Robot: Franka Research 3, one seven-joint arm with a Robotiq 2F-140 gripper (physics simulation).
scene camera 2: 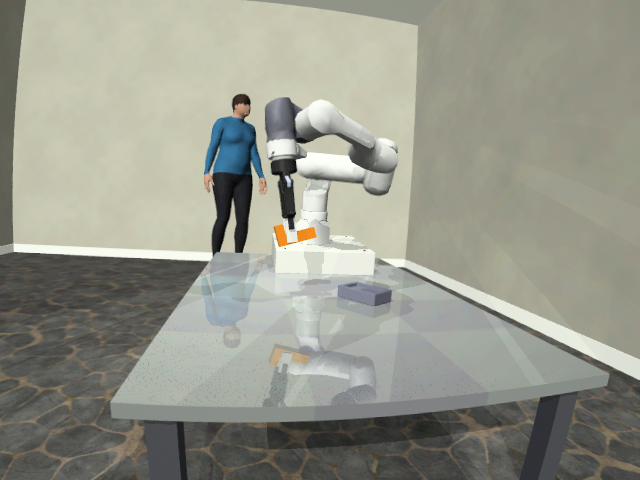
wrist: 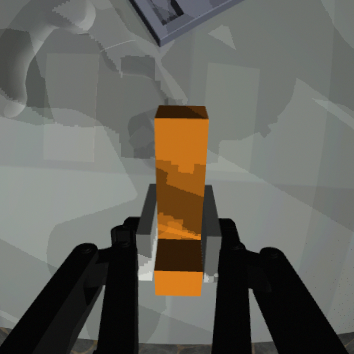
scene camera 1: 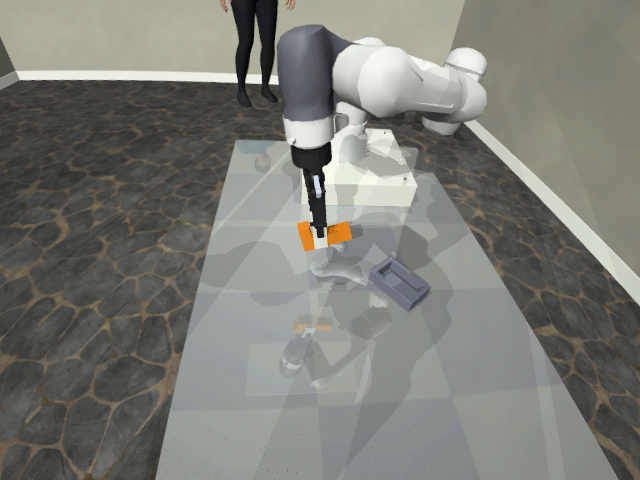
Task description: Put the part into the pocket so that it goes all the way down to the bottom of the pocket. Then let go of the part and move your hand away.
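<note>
The orange part (scene camera 1: 339, 233) (scene camera 2: 306, 234) (wrist: 181, 145) is L-shaped, with a long arm and a short raised end. My gripper (scene camera 1: 320, 235) (scene camera 2: 291, 233) (wrist: 179, 202) is shut on it, one pad on each side, and holds it tilted above the table. The short end is at the left in both scene views and at the bottom in the wrist view. The pocket is the hollow in a grey-blue block (scene camera 1: 393, 293) (scene camera 2: 366, 295) (wrist: 200, 19) on the table, to the right of the part in both scene views. The block is partly cut off at the top of the wrist view.
The glossy table (scene camera 1: 248, 439) (scene camera 2: 217, 382) shows reflections of the arm, the part and the person. The white robot base (scene camera 1: 356, 195) (scene camera 2: 323, 262) stands behind the part at the table's far end. A person (scene camera 1: 256, 46) (scene camera 2: 233, 149) stands beyond the table on the left.
</note>
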